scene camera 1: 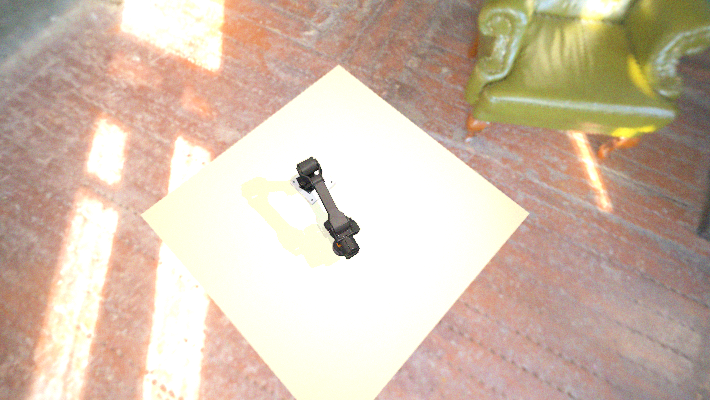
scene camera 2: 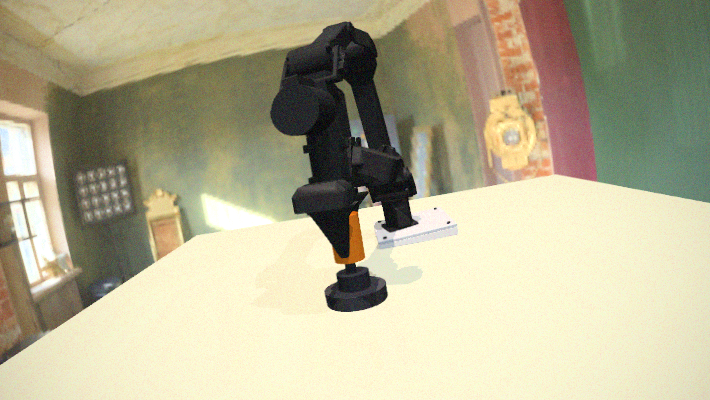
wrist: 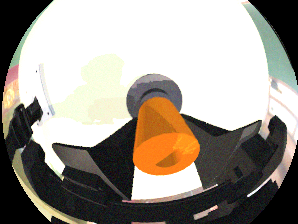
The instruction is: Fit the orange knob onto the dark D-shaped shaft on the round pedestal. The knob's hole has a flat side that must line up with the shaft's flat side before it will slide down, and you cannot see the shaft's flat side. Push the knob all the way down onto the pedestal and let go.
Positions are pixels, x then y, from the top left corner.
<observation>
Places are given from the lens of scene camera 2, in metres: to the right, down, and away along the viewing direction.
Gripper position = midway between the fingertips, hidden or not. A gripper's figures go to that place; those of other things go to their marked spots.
my gripper (scene camera 2: 348,252): -0.01, 0.07, 0.55
orange knob (scene camera 2: 357,253): 0.00, 0.07, 0.53
</observation>
